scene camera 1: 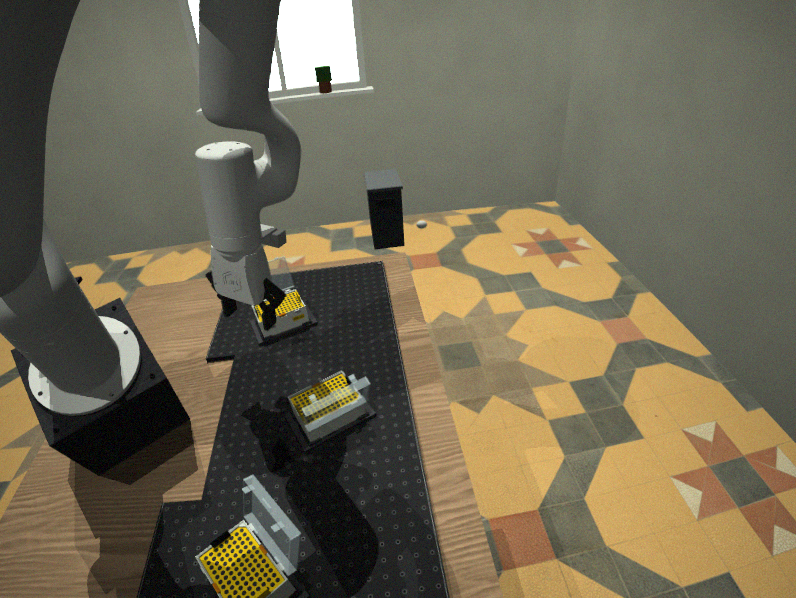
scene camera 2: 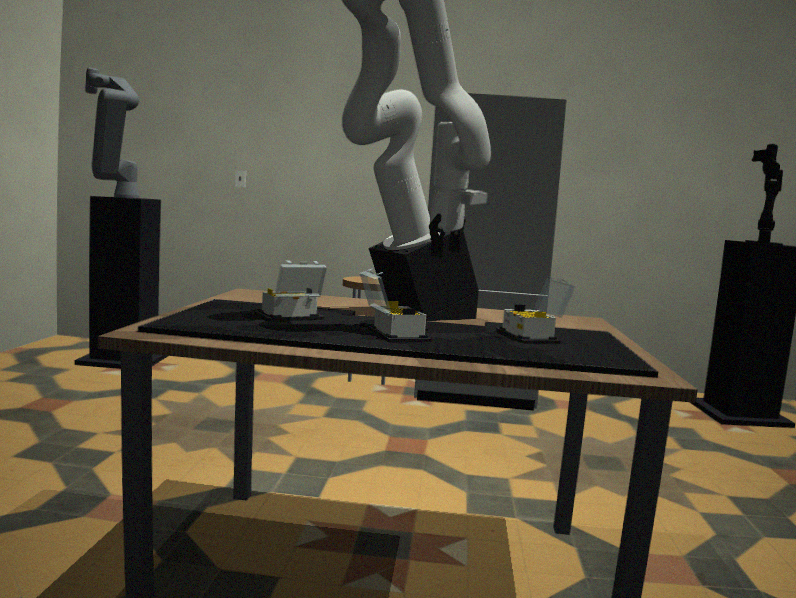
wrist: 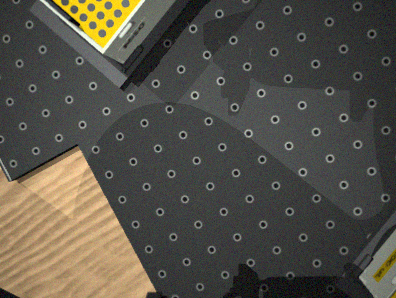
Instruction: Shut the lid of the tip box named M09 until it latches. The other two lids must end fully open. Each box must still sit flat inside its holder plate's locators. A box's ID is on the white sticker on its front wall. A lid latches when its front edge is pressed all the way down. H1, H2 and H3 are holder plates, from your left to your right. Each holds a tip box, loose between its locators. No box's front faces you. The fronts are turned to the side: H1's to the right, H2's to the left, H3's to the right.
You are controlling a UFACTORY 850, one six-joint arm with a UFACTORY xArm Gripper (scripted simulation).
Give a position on a tip box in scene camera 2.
401, 325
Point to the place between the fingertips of my gripper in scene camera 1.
At 250, 319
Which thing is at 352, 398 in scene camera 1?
A tip box.
